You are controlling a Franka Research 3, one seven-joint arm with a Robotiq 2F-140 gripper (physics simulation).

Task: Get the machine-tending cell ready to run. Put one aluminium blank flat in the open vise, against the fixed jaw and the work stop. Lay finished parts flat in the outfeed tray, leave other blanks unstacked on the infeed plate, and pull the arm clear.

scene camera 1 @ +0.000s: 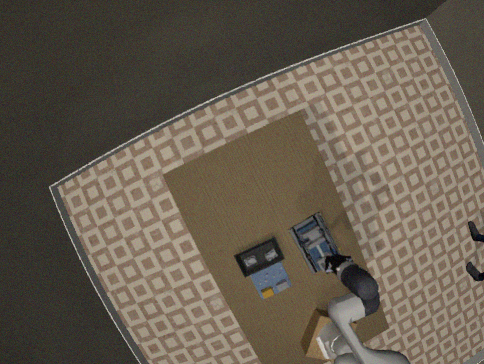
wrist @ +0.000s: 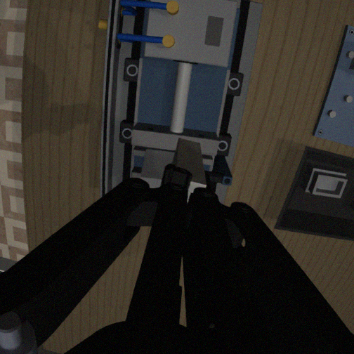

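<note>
The vise [scene camera 1: 313,238] [wrist: 158,91] has a blue base, a white screw and a grey moving jaw [wrist: 165,138]. It stands on the wooden table [scene camera 1: 242,188] at the near right. A grey aluminium blank [wrist: 154,162] lies flat in the jaw opening, partly hidden by my fingertips. My gripper [scene camera 1: 330,265] [wrist: 186,186] is shut and empty, with its tips right at the vise's near end over the blank. A dark bar with a blue tip [wrist: 225,180] sticks out beside the opening. The dark outfeed tray [scene camera 1: 260,258] [wrist: 302,218] holds two finished parts [scene camera 1: 250,259] [scene camera 1: 270,255].
The blue infeed plate [scene camera 1: 269,274] [wrist: 337,116] lies next to the tray and carries a grey blank [scene camera 1: 282,286] and an orange block [scene camera 1: 267,292]. Blue rods with yellow tips [wrist: 144,38] stick out at the vise's far end. A tan pedestal [scene camera 1: 314,333] holds the arm's base.
</note>
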